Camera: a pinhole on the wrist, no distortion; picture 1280 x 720 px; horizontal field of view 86.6 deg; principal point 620.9 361.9 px. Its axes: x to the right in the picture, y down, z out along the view. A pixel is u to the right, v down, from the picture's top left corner.
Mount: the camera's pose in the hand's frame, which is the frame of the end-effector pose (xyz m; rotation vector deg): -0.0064 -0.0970 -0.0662 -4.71 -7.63 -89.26
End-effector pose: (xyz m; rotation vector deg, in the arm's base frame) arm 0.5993 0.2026 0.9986 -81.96 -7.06 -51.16
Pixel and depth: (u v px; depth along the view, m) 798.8 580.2 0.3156
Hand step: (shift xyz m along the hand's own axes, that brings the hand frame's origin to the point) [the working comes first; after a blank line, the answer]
In the camera's frame: 0.0827 0.1014 0.3156

0.0852 -0.1345 0.2608
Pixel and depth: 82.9 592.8 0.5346
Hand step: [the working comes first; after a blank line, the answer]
In the camera's frame: -0.4235 0.1818 0.5346

0.1543 0.3978 0.4108
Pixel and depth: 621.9 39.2 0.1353
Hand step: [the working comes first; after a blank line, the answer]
In the camera's frame: 0.0002 -0.0643 0.1353

-0.0751 -0.0795 0.0657
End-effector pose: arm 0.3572 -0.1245 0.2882 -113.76 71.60 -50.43
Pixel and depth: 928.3 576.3 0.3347
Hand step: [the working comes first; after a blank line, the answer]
In the camera's frame: 0.1515 0.1057 0.3347

0.0893 -0.2000 0.2893
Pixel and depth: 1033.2 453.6 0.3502
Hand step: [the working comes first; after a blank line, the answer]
In the camera's frame: 0.2126 0.0473 0.3502

0.0309 -0.2591 0.3111
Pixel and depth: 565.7 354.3 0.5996
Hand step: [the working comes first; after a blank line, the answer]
In the camera's frame: -0.0487 -0.0067 0.5996

-0.0333 0.0332 0.5205
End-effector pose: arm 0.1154 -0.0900 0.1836 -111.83 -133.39 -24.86
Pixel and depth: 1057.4 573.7 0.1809
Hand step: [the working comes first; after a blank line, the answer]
In the camera's frame: 0.1163 0.0564 0.1809

0.0449 -0.1867 0.1306
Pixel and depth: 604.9 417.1 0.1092
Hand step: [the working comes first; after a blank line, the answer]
In the camera's frame: -0.0026 0.0089 0.1092

-0.0012 -0.0794 0.0418
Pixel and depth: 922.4 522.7 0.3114
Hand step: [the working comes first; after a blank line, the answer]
In the camera's frame: 0.1382 0.0737 0.3114

0.0581 -0.1905 0.2634
